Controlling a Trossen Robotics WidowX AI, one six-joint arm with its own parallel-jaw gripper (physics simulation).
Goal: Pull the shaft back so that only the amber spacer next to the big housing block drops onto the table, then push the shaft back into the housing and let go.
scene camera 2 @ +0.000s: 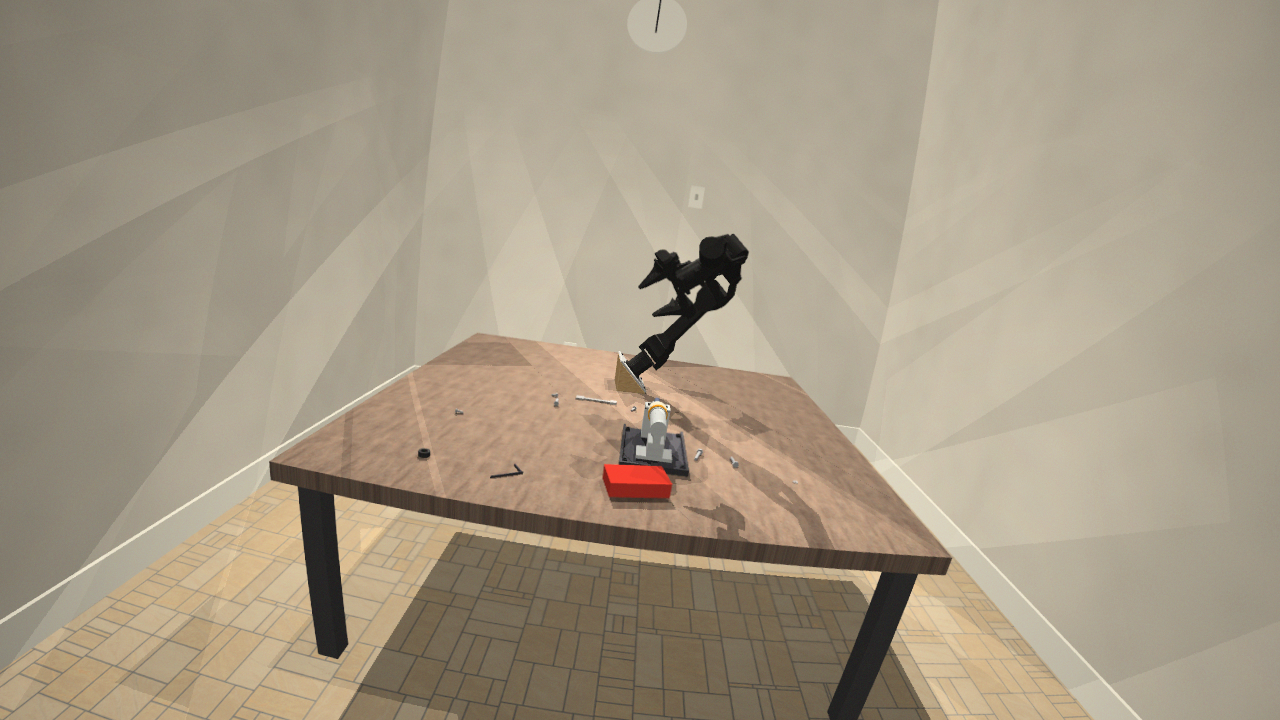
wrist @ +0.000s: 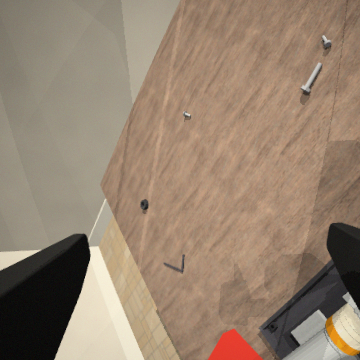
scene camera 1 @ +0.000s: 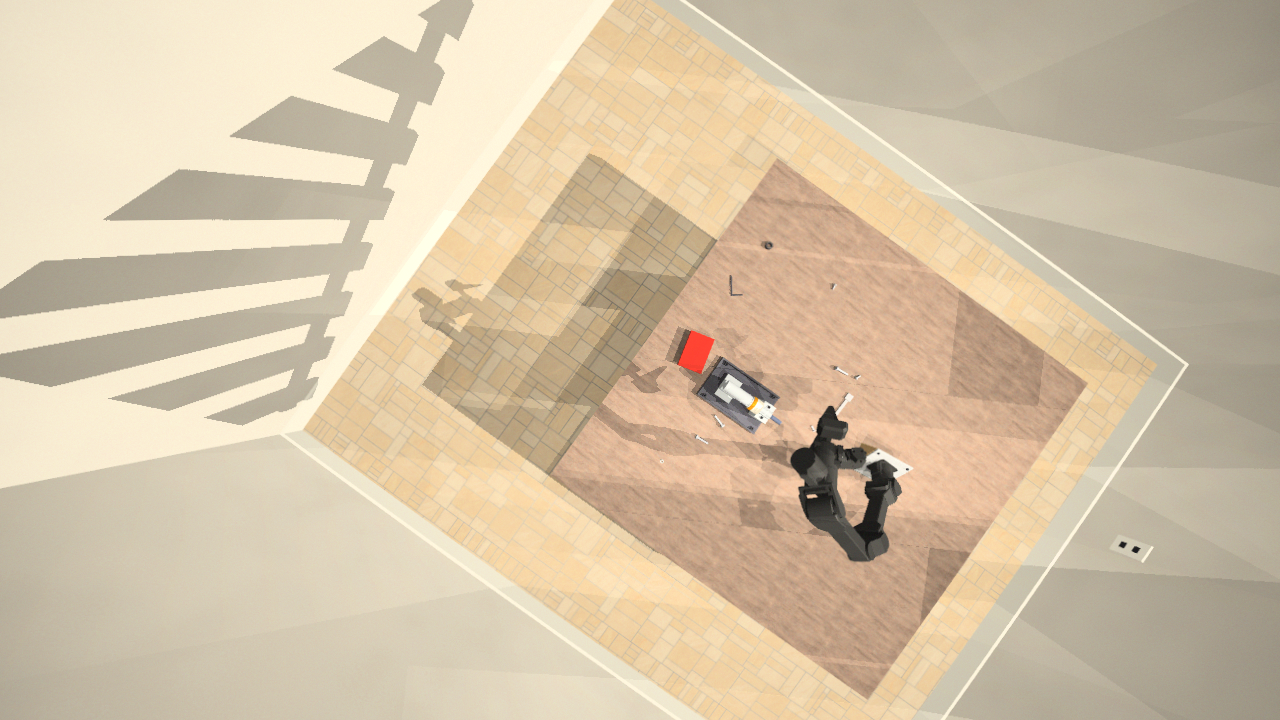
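Where they show: gripper, fingertip midpoint: (scene camera 2: 645, 302) (wrist: 208, 240) (scene camera 1: 827, 416); arm's base, link origin: (scene camera 2: 631, 369) (scene camera 1: 881, 467).
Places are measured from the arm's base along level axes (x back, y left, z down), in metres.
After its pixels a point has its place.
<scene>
The light grey housing (scene camera 1: 733, 388) (scene camera 2: 656, 446) @[z 0.015, x -0.567, y 0.076 m] (wrist: 316, 349) stands in a dark tray (scene camera 1: 708, 400) (scene camera 2: 682, 467) (wrist: 283, 313). An amber spacer (scene camera 1: 757, 404) @[z -0.045, x -0.456, y 0.070 m] (wrist: 334, 335) @[z -0.045, x -0.465, y 0.069 m] shows as a ring around the shaft line, between the grey cylindrical body and a white block with holes (scene camera 1: 766, 412) @[z -0.046, x -0.438, y 0.075 m]; a cream band lies beside it in the wrist view. The shaft's blue-grey end (scene camera 1: 776, 420) @[z -0.031, x -0.375, y 0.075 m] sticks out toward the arm. My gripper (scene camera 1: 846, 434) (scene camera 2: 648, 300) @[z -0.265, x -0.356, y 0.011 m] (wrist: 208, 240) @[z -0.265, x -0.356, y 0.011 m] is open and empty, high above the table and apart from the assembly. The right finger hides part of the assembly in the wrist view.
A red block (scene camera 1: 695, 351) @[z 0.026, x -0.699, y 0.040 m] (scene camera 2: 637, 483) @[z 0.026, x -0.736, y 0.041 m] (wrist: 234, 347) @[z 0.026, x -0.665, y 0.003 m] sits beside the tray. A hex key (scene camera 1: 731, 284) @[z 0.052, x -0.728, y -0.214 m] (wrist: 183, 263) @[z 0.053, x -0.693, y -0.195 m], a black nut (scene camera 1: 768, 244) @[z 0.046, x -0.708, y -0.390 m] (scene camera 2: 424, 453) @[z 0.047, x -0.711, y -0.387 m] (wrist: 144, 204) @[z 0.046, x -0.694, y -0.384 m], a long bolt (scene camera 1: 841, 404) @[z 0.053, x -0.199, y -0.101 m] (scene camera 2: 596, 400) @[z 0.052, x -0.199, y -0.087 m] and several small bolts lie on the table.
</scene>
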